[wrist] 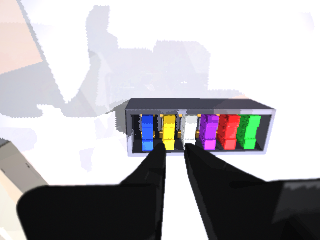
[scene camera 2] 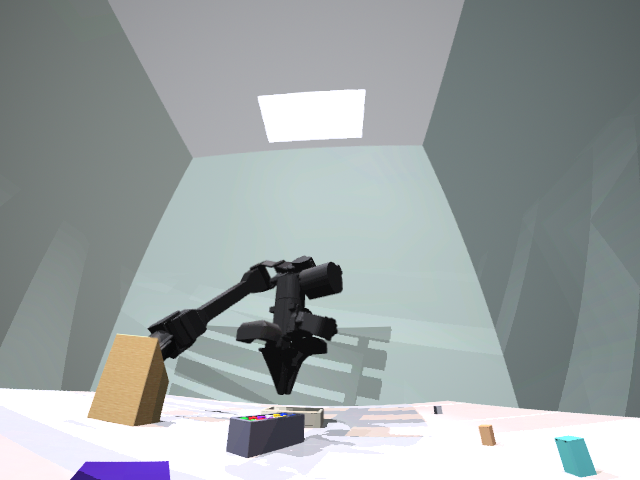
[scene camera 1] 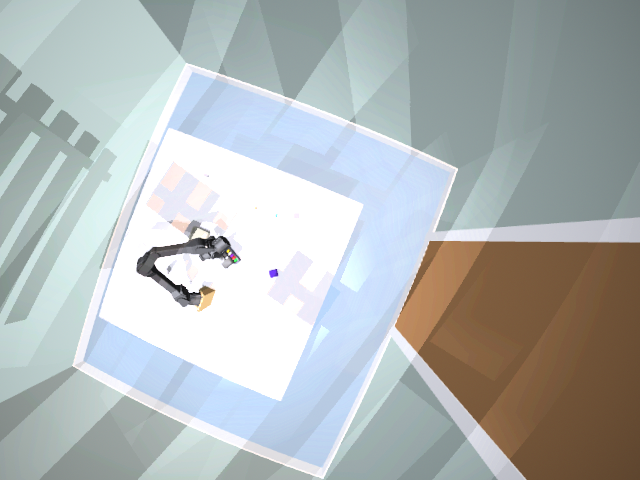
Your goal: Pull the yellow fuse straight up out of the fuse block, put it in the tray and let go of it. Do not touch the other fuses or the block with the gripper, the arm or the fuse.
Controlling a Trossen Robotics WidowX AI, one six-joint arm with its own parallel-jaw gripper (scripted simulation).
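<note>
My gripper (scene camera 2: pixel 284 394) is there for me to see, and the wrist view shows that same gripper (wrist: pixel 174 149) as well.
</note>
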